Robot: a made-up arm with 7 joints. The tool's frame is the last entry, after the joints.
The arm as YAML. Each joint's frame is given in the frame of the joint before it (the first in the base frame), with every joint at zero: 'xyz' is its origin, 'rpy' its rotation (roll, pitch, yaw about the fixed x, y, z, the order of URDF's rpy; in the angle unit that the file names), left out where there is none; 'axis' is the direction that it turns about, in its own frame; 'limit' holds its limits. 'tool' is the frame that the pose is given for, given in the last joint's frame.
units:
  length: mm
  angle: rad
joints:
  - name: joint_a
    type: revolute
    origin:
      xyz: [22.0, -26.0, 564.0]
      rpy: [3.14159, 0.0, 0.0]
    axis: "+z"
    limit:
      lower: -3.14
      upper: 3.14
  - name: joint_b
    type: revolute
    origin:
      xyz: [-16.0, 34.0, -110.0]
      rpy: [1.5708, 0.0, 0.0]
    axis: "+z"
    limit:
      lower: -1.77
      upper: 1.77
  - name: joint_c
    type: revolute
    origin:
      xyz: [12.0, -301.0, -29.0]
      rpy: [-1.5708, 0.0, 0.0]
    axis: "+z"
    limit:
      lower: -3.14
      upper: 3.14
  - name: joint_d
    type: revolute
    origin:
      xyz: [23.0, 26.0, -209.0]
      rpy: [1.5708, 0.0, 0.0]
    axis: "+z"
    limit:
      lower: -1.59
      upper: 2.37
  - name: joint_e
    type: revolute
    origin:
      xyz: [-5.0, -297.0, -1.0]
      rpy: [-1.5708, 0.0, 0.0]
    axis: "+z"
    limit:
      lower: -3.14
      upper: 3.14
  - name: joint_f
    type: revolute
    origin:
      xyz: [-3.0, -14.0, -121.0]
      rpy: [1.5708, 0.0, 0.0]
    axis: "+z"
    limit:
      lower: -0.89
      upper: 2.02
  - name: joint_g
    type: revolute
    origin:
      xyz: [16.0, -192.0, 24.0]
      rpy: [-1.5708, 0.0, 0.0]
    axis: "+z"
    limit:
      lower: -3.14
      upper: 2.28
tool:
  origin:
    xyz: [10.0, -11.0, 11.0]
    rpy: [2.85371, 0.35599, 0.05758]
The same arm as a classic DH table. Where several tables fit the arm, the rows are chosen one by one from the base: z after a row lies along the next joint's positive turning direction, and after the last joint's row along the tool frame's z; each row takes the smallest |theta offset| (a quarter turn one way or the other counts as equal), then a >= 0, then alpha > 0; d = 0 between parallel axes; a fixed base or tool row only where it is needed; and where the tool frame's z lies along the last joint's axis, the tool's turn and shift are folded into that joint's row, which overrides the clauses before.
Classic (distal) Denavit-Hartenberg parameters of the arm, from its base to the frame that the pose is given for. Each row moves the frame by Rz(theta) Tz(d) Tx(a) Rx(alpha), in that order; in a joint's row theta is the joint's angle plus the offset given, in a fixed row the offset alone. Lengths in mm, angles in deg.
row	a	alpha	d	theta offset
base (fixed)	34.1	180.00	0.0	-49.76
joint_a	-16.0	90.00	-674.0	-49.76
joint_b	12.0	-90.00	-63.0	0.00
joint_c	23.0	90.00	-510.0	0.00
joint_d	-5.0	-90.00	-27.0	0.00
joint_e	-3.0	90.00	-418.0	0.00
joint_f	16.0	-90.00	38.0	0.00
joint_g	14.9	153.99	-180.3	-46.35
tool (fixed)	0.0	0.00	0.8	-52.64
Joint limits (deg, base to tool): -179.91..179.91 -101.41..101.41 -179.91..179.91 -91.10..135.79 -179.91..179.91 -50.99..115.74 -179.91..130.63

